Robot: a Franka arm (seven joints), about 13 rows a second.
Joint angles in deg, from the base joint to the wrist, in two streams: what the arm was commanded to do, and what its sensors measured. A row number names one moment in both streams.
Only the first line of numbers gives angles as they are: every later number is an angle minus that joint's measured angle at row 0.
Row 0, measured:
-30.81 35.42 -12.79 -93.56 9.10 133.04 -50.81
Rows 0 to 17, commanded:
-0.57 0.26 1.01 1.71 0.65 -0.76 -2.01
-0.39 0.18 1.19 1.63 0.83 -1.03 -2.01
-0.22 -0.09 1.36 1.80 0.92 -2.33 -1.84
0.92 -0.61 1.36 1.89 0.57 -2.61 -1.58
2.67 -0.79 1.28 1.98 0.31 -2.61 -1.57
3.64 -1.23 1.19 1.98 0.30 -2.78 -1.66
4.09 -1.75 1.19 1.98 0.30 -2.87 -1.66
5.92 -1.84 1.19 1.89 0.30 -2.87 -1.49
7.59 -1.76 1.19 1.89 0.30 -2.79 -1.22
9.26 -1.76 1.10 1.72 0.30 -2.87 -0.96
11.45 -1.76 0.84 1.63 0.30 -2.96 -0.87
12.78 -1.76 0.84 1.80 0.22 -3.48 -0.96
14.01 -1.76 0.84 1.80 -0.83 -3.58 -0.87
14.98 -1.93 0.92 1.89 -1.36 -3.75 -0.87
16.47 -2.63 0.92 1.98 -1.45 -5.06 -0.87
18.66 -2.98 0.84 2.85 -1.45 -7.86 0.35
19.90 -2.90 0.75 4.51 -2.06 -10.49 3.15
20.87 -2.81 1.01 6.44 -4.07 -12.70 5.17
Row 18, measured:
18.64 -1.99 1.58 3.52 -1.30 -8.19 1.53
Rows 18 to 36, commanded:
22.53 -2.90 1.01 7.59 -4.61 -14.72 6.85
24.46 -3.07 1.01 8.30 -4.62 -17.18 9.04
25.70 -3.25 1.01 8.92 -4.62 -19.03 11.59
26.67 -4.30 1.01 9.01 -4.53 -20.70 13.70
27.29 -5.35 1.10 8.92 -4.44 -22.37 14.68
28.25 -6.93 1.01 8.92 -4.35 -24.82 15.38
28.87 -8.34 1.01 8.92 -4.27 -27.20 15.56
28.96 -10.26 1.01 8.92 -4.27 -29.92 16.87
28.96 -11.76 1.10 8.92 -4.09 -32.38 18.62
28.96 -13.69 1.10 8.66 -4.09 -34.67 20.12
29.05 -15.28 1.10 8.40 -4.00 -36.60 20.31
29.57 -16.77 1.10 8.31 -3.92 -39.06 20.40
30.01 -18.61 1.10 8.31 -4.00 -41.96 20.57
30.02 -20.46 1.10 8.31 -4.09 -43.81 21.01
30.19 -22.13 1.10 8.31 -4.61 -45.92 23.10
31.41 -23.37 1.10 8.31 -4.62 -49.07 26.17
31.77 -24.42 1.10 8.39 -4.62 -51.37 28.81
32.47 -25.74 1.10 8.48 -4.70 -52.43 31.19
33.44 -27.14 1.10 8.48 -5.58 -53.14 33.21
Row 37, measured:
31.42 -23.94 1.53 9.82 -4.05 -51.71 29.10
